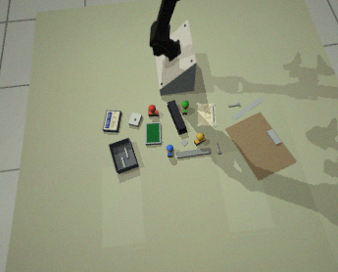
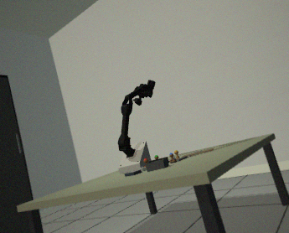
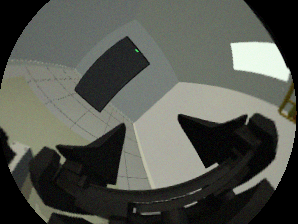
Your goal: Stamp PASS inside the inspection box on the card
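The green-knobbed stamp is 260 mm ahead of my gripper tip, 280 mm to the right of it and 580 mm below it. The rest, counted from my gripper tip: ruler: 290 mm ahead, 20 mm to the right, 600 mm below; cream card: 290 mm ahead, 190 mm to the right, 600 mm below; black bar: 300 mm ahead, 320 mm to the right, 580 mm below.
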